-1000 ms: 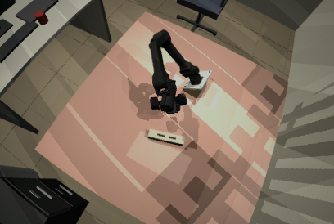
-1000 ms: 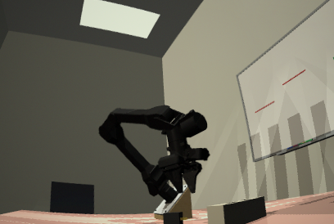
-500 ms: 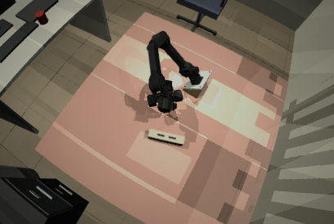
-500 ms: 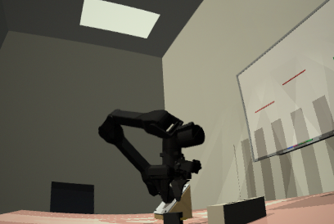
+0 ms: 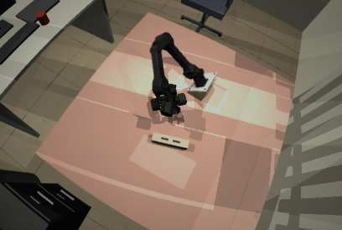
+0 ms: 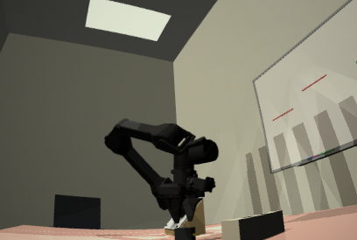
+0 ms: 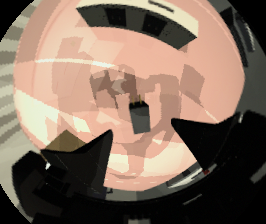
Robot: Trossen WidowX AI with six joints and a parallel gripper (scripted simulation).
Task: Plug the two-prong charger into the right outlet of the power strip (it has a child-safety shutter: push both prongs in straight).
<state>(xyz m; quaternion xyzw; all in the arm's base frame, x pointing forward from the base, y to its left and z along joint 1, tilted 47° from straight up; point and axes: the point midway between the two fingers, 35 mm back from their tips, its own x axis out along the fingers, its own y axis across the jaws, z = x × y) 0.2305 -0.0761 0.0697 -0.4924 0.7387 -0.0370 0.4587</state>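
My gripper tip is 3 cm above the two-prong charger, 1 cm to the right of it and 1 cm short of it.
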